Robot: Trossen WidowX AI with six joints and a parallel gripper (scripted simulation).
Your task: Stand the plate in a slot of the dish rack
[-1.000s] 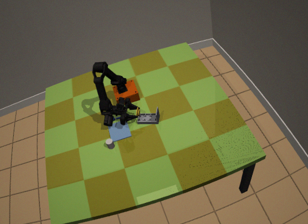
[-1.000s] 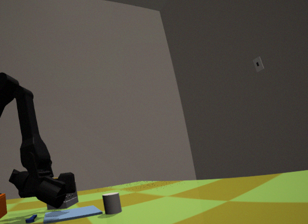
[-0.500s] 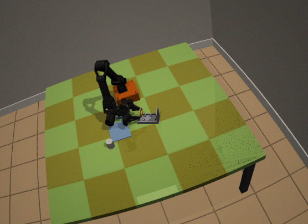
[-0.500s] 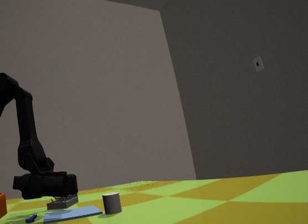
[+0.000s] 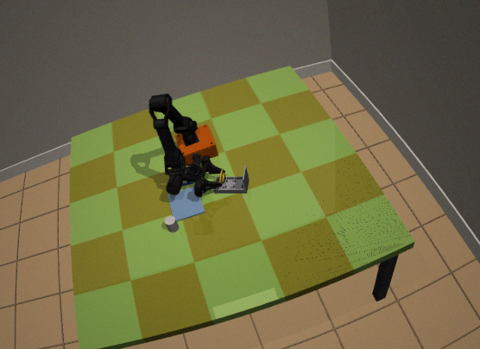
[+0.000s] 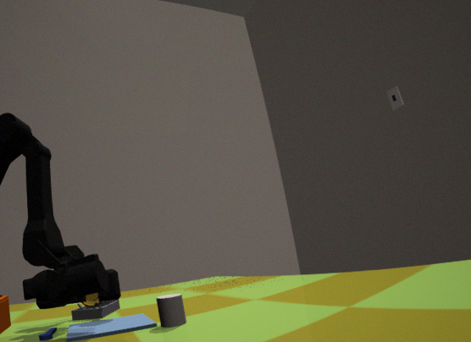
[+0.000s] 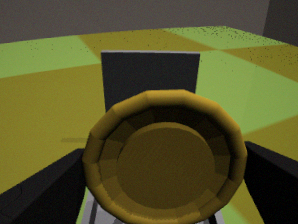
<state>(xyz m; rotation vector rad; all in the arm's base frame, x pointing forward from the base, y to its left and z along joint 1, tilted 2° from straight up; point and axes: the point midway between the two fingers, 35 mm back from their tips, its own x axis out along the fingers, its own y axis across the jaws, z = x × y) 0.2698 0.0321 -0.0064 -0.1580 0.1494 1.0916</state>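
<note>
My gripper tip is 1 cm to the left of the yellow plate. From my gripper tip the other things lie so: grey dish rack (1 cm ahead, 2 cm to the left, 3 cm below); blue spoon (10 cm behind, 17 cm to the right, 5 cm below); light blue mat (1 cm ahead, 18 cm to the right, 5 cm below).
</note>
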